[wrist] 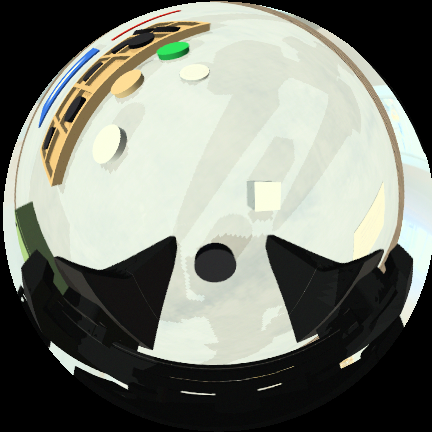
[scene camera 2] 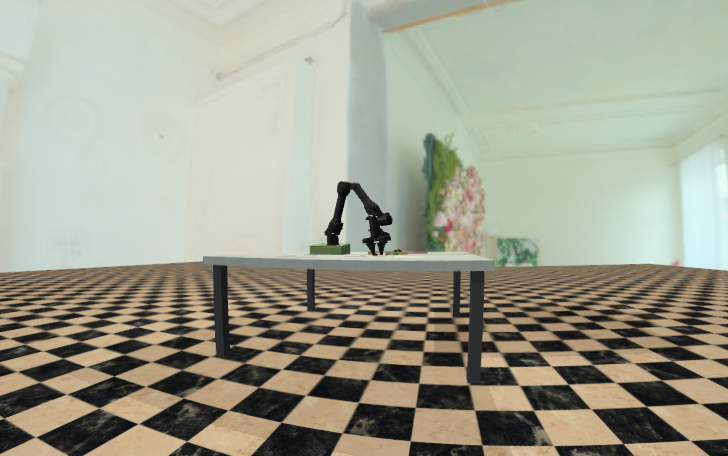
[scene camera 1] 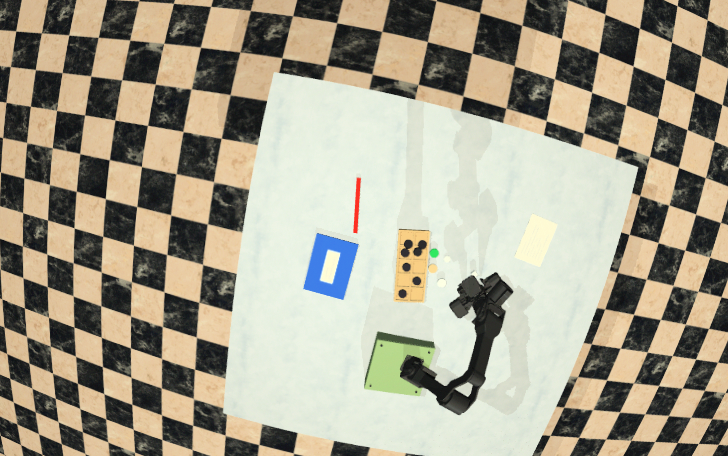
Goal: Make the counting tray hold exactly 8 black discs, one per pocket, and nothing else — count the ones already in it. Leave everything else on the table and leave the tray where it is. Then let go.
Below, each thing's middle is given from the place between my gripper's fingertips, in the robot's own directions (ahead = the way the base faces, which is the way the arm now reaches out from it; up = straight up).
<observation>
My gripper is now 20 mm past the tan counting tray (scene camera 1: 403, 280), 220 mm to the right of it and 10 mm below it.
</observation>
